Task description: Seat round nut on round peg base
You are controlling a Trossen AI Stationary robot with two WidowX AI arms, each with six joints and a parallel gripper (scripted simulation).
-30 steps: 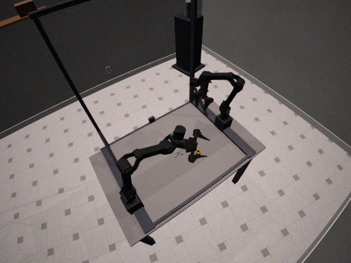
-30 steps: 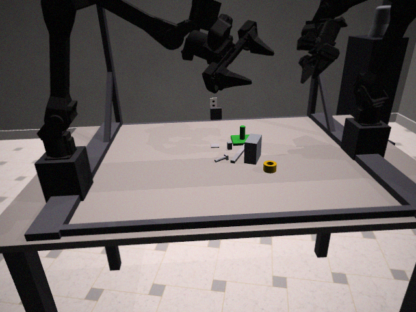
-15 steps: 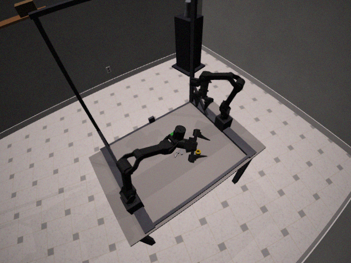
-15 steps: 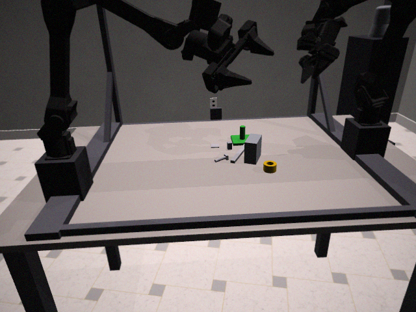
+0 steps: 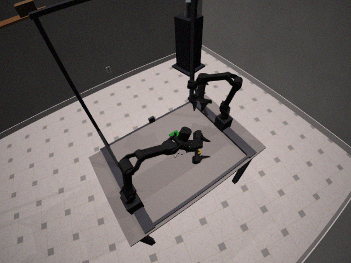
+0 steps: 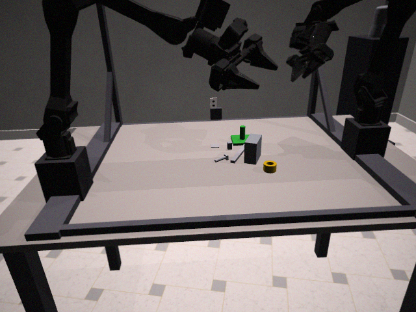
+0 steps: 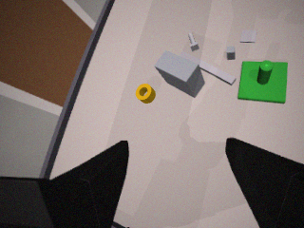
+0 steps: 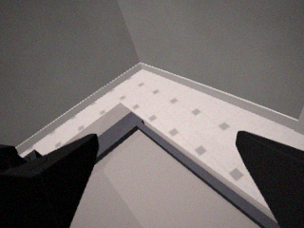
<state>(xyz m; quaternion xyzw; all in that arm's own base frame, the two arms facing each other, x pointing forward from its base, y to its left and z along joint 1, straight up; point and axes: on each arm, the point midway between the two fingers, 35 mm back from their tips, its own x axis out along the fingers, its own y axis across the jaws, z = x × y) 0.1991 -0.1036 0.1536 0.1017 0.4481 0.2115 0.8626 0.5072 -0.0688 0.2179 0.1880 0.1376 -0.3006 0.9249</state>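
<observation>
My left hand is 230 mm above the grey block, 190 mm to the left of it and 80 mm short of it.
</observation>
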